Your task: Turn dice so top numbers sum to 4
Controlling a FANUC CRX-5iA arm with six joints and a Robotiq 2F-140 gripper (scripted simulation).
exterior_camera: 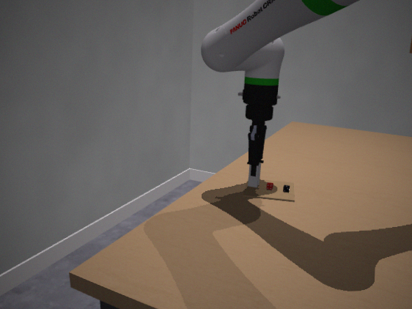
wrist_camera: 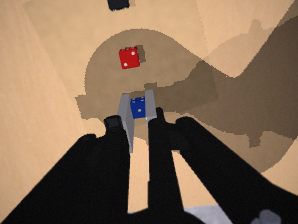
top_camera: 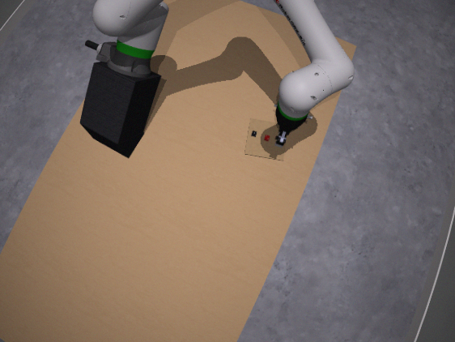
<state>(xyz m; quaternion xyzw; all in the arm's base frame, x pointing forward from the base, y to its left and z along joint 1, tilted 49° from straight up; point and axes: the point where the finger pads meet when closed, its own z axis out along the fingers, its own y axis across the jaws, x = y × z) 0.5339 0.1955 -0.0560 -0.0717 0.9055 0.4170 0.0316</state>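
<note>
Now: hand 3 cm above the blue die. Round my hand: red die 5 cm behind, 3 cm below, 1 cm to the right; then black die 9 cm behind, 3 cm below, 1 cm to the right; then tan mat 5 cm behind, 4 cm below, 1 cm to the right.
</note>
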